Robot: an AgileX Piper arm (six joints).
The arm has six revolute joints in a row. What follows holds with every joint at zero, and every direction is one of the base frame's. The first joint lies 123.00 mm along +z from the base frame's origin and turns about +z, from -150.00 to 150.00 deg. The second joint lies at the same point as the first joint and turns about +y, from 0.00 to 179.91 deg. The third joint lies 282.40 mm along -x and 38.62 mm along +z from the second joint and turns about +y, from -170.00 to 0.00 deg. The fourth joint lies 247.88 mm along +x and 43.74 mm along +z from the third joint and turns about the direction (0.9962, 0, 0.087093), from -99.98 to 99.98 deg. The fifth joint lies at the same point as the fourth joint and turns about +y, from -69.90 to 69.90 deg. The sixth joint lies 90.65 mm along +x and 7.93 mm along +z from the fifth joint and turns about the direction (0.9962, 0, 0.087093), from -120.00 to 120.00 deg. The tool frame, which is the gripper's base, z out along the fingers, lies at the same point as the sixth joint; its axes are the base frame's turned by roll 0.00, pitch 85.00 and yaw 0.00 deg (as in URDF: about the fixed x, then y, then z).
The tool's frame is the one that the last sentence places.
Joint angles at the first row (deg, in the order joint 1, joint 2, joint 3, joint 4, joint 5, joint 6):
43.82 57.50 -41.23 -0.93 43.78 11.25
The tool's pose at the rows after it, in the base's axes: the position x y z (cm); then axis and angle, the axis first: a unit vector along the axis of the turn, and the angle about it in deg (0 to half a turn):
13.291 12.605 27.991 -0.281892 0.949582 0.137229 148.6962
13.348 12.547 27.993 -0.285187 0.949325 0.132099 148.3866
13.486 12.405 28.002 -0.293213 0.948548 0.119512 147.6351
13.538 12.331 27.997 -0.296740 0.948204 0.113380 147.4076
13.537 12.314 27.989 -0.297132 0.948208 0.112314 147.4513
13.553 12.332 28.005 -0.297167 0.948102 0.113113 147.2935
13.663 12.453 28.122 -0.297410 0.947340 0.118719 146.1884
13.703 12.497 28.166 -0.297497 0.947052 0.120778 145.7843
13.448 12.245 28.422 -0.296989 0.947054 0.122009 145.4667
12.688 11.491 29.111 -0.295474 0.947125 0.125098 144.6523
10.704 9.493 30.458 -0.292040 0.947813 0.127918 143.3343
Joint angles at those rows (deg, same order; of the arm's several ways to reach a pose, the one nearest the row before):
43.82 57.50 -41.23 -0.99 43.78 11.25
43.82 57.50 -41.23 -1.73 43.78 11.25
43.82 57.50 -41.23 -3.54 43.78 11.26
43.82 57.50 -41.23 -4.34 43.90 11.25
43.82 57.50 -41.23 -4.43 43.99 11.25
43.82 57.50 -41.23 -4.43 43.81 11.25
43.82 57.50 -41.23 -4.43 42.54 11.25
43.82 57.50 -41.23 -4.43 42.08 11.25
43.82 56.51 -41.23 -4.44 42.73 11.25
43.82 53.65 -41.23 -4.43 44.70 11.25
43.82 46.73 -41.23 -4.61 50.32 11.25

